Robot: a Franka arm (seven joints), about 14 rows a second.
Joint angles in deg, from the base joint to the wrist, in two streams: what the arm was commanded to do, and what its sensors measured. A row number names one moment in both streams.
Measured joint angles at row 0: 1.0, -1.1, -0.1, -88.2, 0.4, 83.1, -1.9
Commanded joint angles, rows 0 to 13: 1.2, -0.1, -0.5, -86.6, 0.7, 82.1, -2.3; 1.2, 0.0, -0.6, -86.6, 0.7, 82.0, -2.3; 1.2, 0.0, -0.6, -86.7, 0.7, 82.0, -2.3; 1.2, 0.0, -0.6, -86.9, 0.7, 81.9, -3.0; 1.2, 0.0, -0.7, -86.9, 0.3, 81.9, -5.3; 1.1, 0.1, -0.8, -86.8, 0.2, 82.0, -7.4; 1.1, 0.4, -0.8, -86.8, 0.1, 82.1, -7.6; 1.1, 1.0, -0.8, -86.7, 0.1, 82.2, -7.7; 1.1, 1.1, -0.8, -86.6, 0.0, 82.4, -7.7; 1.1, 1.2, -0.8, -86.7, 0.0, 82.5, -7.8; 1.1, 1.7, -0.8, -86.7, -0.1, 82.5, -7.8; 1.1, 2.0, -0.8, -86.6, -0.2, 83.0, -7.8; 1.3, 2.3, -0.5, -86.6, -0.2, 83.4, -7.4; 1.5, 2.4, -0.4, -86.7, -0.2, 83.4, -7.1
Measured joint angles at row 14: 1.0, 1.4, -0.5, -88.2, 0.4, 83.4, -7.1
